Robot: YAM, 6 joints.
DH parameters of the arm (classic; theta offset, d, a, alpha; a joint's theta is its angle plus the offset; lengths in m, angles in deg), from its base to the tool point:
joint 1: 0 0.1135 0.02 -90
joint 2: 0 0 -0.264 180
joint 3: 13.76 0 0.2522 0
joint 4: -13.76 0 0.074 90
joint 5: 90 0 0 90
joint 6: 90 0.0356 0 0
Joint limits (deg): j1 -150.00..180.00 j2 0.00..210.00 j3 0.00..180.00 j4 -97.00..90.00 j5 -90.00..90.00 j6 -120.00..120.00
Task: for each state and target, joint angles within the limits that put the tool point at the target. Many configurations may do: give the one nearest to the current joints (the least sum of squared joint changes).
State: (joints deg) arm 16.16 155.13 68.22 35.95 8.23 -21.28
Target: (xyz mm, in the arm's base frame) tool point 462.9 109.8 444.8
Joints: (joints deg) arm 13.92 116.39 109.46 43.35 7.70 -21.28
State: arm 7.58 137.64 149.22 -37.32 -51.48 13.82
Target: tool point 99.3 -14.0 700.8
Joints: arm -22.44 94.30 173.06 -32.27 -44.51 13.82
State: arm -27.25 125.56 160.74 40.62 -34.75 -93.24
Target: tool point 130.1 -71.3 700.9
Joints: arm -36.45 111.36 172.72 47.75 -34.08 -93.24
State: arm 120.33 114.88 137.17 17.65 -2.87 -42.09
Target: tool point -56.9 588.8 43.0
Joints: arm 95.44 159.84 119.92 12.58 -1.30 -42.09
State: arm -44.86 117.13 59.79 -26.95 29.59 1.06
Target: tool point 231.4 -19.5 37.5
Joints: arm -1.31 114.46 42.57 -34.83 23.55 1.06
